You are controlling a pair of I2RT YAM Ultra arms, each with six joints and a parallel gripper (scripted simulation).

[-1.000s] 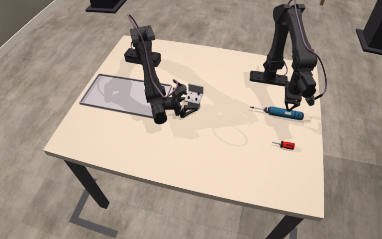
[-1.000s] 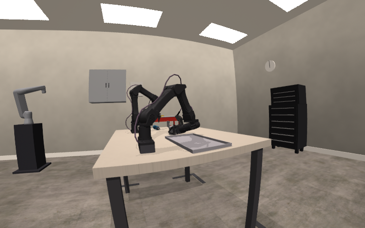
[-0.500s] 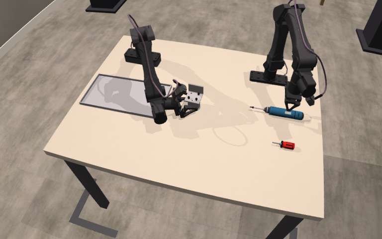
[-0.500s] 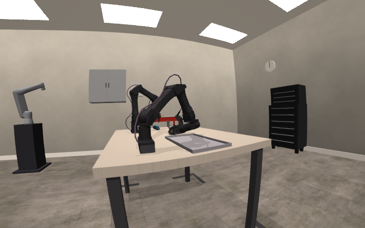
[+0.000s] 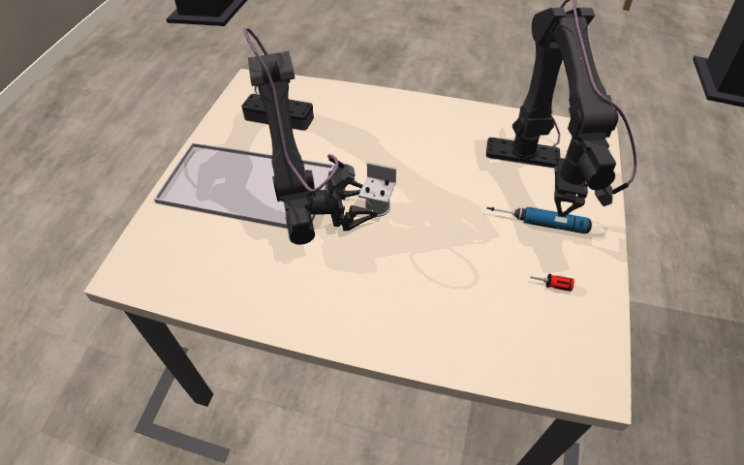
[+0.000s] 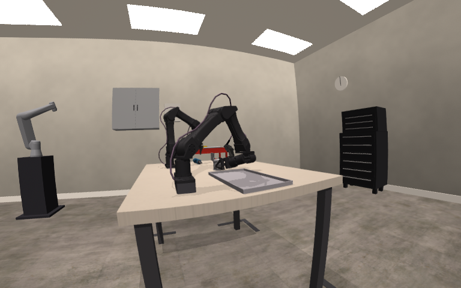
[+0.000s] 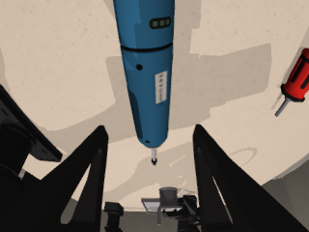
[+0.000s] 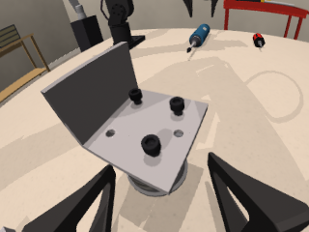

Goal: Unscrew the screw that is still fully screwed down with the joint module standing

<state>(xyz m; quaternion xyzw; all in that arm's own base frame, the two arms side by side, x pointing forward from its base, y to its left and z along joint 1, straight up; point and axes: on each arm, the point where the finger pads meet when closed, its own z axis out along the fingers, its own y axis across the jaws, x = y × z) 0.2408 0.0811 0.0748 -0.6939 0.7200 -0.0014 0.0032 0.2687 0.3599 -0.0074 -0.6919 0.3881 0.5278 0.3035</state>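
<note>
Right now my right hand is 1 cm past the grey L-shaped bracket, 2 cm to the right of it and 4 cm below it. Also, from my right hand: shallow grey tray: 1 cm behind, 33 cm to the right, 2 cm below; then small red-handled screwdriver: 12 cm ahead, 44 cm to the left, 2 cm below.
</note>
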